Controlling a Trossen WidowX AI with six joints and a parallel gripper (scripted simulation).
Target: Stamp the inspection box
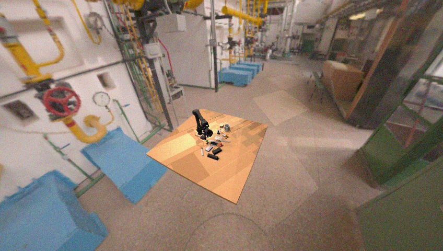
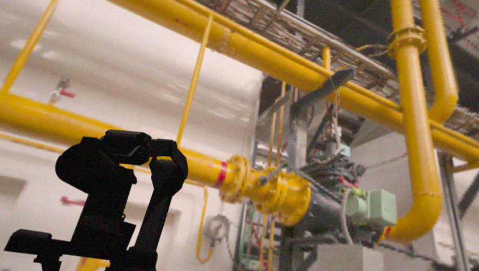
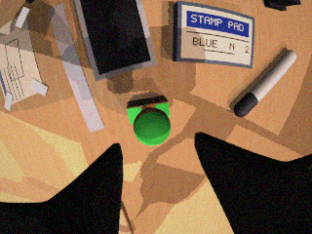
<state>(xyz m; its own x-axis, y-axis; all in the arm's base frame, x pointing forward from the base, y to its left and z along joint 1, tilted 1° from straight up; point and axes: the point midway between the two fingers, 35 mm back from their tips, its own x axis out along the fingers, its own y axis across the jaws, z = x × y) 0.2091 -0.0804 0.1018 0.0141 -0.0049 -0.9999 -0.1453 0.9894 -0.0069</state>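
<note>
Right now my gripper tip is 6 cm above the green-knobbed stamp. Round my gripper tip: grey strip (4 cm ahead, 8 cm to the left, 8 cm below); then white card (5 cm ahead, 17 cm to the left, 9 cm below); then ink pad (8 cm ahead, 4 cm to the left, 8 cm below).
</note>
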